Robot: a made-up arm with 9 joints. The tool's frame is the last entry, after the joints.
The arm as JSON. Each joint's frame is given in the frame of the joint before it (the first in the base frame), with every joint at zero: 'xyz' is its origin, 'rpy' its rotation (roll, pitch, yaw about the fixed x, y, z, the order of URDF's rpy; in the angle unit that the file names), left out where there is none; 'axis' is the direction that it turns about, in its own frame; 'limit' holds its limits. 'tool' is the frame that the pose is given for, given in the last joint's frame.
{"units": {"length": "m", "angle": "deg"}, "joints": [
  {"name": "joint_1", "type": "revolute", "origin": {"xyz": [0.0, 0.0, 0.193]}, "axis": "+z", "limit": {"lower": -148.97, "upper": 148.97}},
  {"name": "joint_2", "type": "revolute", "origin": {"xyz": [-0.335, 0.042, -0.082]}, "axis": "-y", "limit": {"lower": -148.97, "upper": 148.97}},
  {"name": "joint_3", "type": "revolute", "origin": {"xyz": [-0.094, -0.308, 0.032]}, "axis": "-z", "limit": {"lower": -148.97, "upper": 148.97}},
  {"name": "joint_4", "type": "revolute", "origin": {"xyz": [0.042, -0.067, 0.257]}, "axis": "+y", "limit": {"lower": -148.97, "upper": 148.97}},
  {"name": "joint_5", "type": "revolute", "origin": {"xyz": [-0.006, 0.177, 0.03]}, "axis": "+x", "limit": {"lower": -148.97, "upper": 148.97}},
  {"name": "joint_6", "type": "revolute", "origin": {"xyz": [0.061, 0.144, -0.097]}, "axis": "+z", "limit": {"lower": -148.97, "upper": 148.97}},
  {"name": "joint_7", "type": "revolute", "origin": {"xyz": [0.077, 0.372, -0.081]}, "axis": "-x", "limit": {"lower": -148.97, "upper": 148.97}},
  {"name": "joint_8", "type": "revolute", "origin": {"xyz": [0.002, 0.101, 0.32]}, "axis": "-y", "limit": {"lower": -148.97, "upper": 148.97}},
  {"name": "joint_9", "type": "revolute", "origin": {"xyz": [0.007, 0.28, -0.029]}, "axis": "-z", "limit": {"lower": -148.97, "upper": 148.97}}
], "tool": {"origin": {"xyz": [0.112, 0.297, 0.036]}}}
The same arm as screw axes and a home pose.
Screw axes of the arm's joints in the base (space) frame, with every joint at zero. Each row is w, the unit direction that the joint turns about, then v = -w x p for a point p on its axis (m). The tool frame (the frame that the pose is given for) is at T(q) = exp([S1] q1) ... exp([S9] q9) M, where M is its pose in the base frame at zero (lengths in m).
S1 = (0, 0, 1, 0, 0, 0)
S2 = (0, -1, 0, 0.111, 0, 0.335)
S3 = (0, 0, -1, 0.266, -0.429, 0)
S4 = (0, 1, 0, -0.4, 0, -0.387)
S5 = (1, 0, 0, 0, 0.43, 0.156)
S6 = (0, 0, 1, -0.012, 0.332, 0)
S7 = (-1, 0, 0, 0, -0.252, 0.36)
S8 = (0, -1, 0, 0.572, 0, 0.253)
S9 = (0, 0, -1, -0.741, -0.246, 0)
M: xyz -0.134 1.038 0.579 (m) quaternion w x y z 1 0 0 0
Joint limits (deg, base to tool): -148.97..148.97 -148.97..148.97 -148.97..148.97 -148.97..148.97 -148.97..148.97 -148.97..148.97 -148.97..148.97 -148.97..148.97 -148.97..148.97

